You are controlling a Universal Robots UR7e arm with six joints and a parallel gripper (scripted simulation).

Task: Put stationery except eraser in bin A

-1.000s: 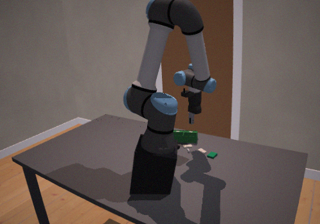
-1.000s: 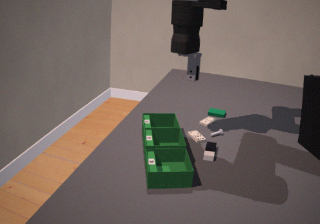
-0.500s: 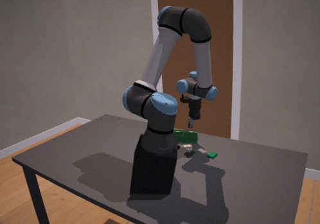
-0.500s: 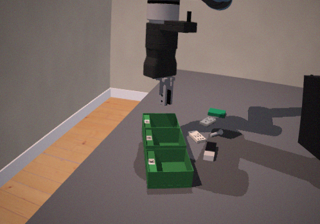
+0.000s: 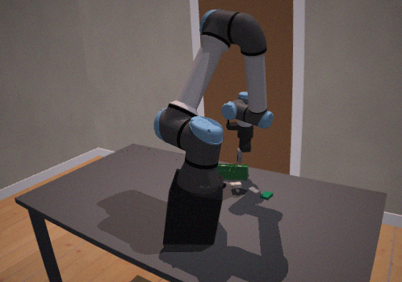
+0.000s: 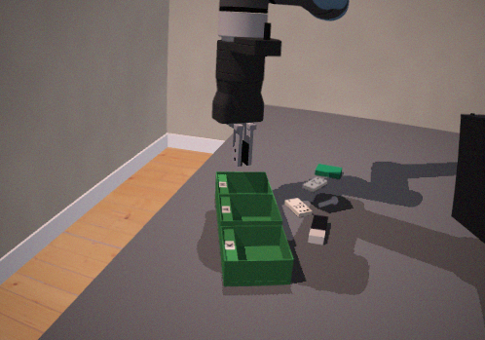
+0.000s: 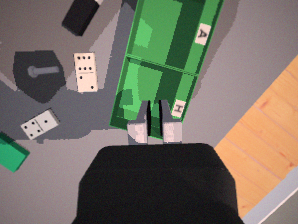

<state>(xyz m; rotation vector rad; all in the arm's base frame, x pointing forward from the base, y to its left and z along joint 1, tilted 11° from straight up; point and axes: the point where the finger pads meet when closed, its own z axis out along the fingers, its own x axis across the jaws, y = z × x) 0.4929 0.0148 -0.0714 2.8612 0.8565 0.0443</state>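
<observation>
My hand is 80 mm to the right of the joined green bins, 70 mm above it and 30 mm past it. The rest, counted from my hand: bolt: 150 mm behind, 90 mm below, 40 mm to the right; black-and-white block: 130 mm behind, 90 mm below, 60 mm to the left; domino: 130 mm behind, 120 mm to the right, 90 mm below.
</observation>
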